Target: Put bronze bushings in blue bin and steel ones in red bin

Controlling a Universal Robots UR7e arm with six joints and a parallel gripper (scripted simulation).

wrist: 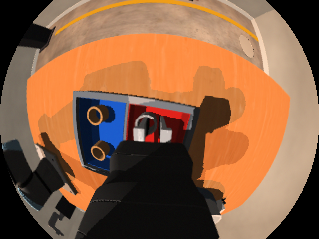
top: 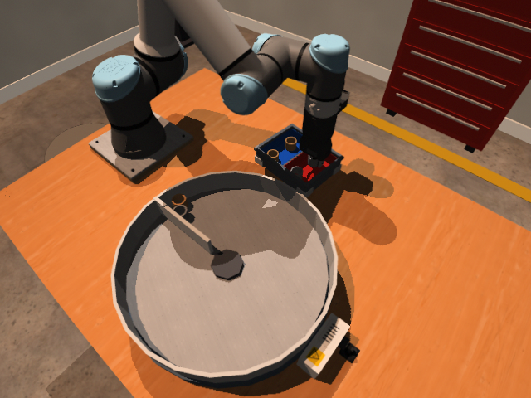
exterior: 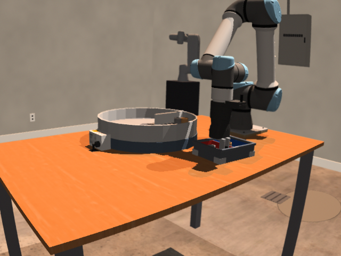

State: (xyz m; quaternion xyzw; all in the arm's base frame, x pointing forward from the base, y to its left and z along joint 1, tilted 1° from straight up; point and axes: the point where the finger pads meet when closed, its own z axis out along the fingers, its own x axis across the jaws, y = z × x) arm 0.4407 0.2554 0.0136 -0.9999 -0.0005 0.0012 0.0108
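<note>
Right now my hand is 40 mm past the bin and 30 mm to the left of it. From my hand the other things lie so: turntable: 390 mm to the right, 40 mm ahead, 20 mm above.
</note>
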